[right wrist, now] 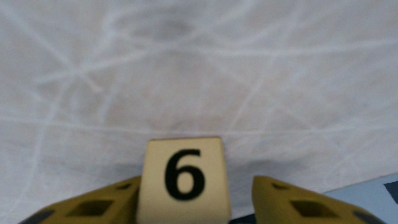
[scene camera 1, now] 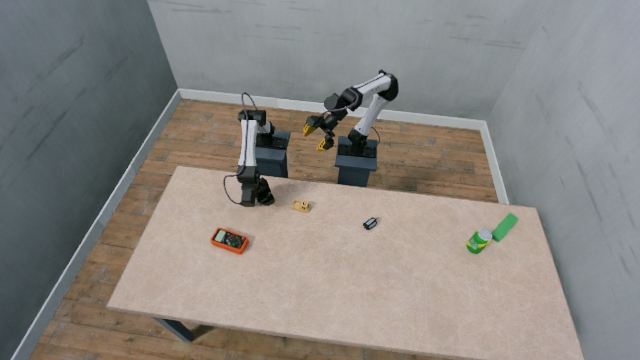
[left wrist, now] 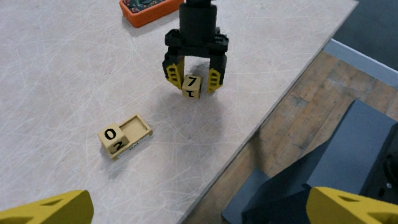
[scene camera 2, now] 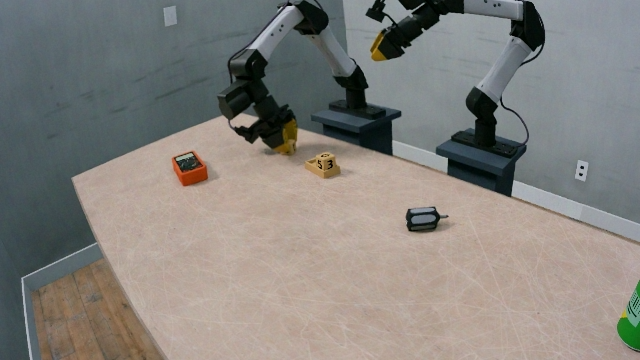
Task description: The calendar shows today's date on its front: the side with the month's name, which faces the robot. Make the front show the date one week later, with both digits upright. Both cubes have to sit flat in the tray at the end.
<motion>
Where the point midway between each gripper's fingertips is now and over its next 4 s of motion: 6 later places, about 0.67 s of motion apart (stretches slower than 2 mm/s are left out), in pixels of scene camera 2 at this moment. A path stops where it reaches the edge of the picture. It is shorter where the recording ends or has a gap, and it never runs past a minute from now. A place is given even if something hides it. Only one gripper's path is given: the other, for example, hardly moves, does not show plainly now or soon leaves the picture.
My right gripper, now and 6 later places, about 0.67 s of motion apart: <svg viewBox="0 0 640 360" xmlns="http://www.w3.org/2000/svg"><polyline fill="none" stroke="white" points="291,147 290,149 287,136 284,142 285,137 286,141 284,146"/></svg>
</motion>
